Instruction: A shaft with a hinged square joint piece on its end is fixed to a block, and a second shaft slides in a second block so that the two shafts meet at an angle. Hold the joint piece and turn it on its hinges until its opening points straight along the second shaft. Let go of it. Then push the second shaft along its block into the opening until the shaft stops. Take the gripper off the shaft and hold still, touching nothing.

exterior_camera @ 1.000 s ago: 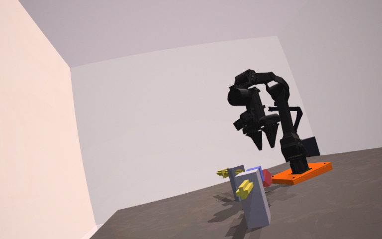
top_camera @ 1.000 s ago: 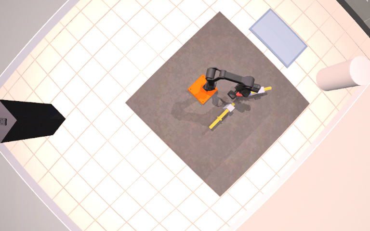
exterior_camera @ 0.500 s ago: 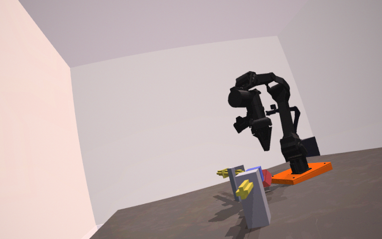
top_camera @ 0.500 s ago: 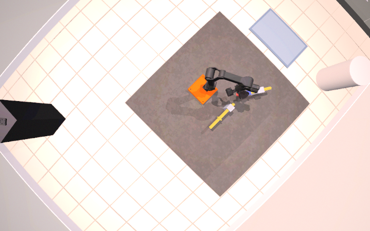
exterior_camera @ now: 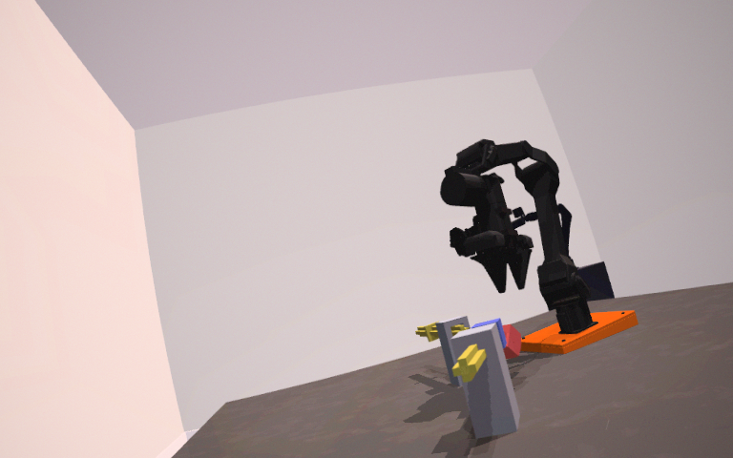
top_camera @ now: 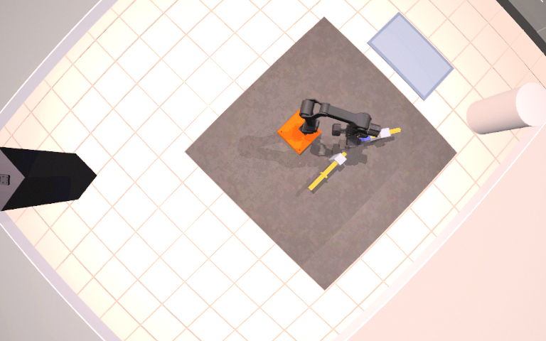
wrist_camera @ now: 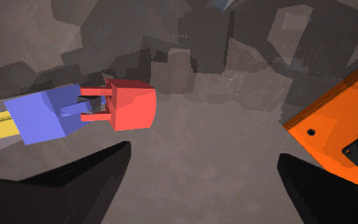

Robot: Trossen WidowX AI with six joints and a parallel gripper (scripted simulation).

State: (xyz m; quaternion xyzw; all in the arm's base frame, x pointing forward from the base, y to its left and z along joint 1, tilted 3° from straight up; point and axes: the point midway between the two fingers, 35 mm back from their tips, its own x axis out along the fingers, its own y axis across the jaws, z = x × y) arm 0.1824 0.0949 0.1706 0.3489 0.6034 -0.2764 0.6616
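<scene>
Right now my gripper tip is 7 cm short of the red joint piece, 7 cm above it and 4 cm to the right of it.
</scene>
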